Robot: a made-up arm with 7 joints. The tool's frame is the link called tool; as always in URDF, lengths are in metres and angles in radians.
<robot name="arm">
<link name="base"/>
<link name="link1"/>
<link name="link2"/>
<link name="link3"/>
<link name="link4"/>
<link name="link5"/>
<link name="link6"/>
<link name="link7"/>
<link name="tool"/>
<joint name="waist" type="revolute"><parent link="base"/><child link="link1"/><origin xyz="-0.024 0.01 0.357" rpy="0 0 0"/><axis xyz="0 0 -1"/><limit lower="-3.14" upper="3.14"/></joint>
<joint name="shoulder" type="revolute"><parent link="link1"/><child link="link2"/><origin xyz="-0.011 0.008 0.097" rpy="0 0 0"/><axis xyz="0 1 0"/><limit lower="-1.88" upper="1.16"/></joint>
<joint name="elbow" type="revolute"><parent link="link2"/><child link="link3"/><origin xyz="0.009 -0.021 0.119" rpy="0 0 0"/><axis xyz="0 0 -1"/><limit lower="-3.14" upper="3.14"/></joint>
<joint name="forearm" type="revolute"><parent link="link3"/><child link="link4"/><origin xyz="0.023 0.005 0.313" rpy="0 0 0"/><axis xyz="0 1 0"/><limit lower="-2.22" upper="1.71"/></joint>
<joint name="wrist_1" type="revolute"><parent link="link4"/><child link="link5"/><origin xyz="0.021 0.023 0.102" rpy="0 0 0"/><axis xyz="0 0 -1"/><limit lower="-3.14" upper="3.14"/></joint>
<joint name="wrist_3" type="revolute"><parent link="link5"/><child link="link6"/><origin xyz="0.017 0 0.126" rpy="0 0 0"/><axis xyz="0 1 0"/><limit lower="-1.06" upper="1.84"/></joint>
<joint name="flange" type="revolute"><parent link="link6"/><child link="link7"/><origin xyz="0.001 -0.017 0.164" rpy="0 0 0"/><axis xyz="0 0 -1"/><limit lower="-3.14" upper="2.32"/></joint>
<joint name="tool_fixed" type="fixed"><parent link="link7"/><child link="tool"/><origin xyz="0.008 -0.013 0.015" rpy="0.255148 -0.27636 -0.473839"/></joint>
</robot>
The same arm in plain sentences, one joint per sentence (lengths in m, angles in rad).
The arm has seven revolute joints in a row. What follows holds with every joint at zero, and every direction is one of the base frame's.
Joint 1 sits 0.024 m along -x and 0.01 m along +y and 0.357 m along +z from the base frame's origin and rotates about -z, from -3.14 to 3.14 rad.
Joint 2 sits 0.011 m along -x and 0.008 m along +y and 0.097 m along +z from joint 1 and rotates about +y, from -1.88 to 1.16 rad.
Joint 3 sits 0.009 m along +x and 0.021 m along -y and 0.119 m along +z from joint 2 and rotates about -z, from -3.14 to 3.14 rad.
Joint 4 sits 0.023 m along +x and 0.005 m along +y and 0.313 m along +z from joint 3 and rotates about +y, from -2.22 to 1.71 rad.
Joint 5 sits 0.021 m along +x and 0.023 m along +y and 0.102 m along +z from joint 4 and rotates about -z, from -3.14 to 3.14 rad.
Joint 6 sits 0.017 m along +x and 0.126 m along +z from joint 5 and rotates about +y, from -1.06 to 1.84 rad.
Joint 7 sits 0.001 m along +x and 0.017 m along -y and 0.164 m along +z from joint 6 and rotates about -z, from -3.14 to 2.32 rad.
The tool frame, which is the frame that the pose is given for, sits 0.008 m along +x and 0.013 m along -y and 0.015 m along +z from joint 7; its axes are the base frame's turned by roll 0.2551, pitch -0.2764 and yaw -0.4738 rad (as in URDF: about the fixed x, then y, then z).

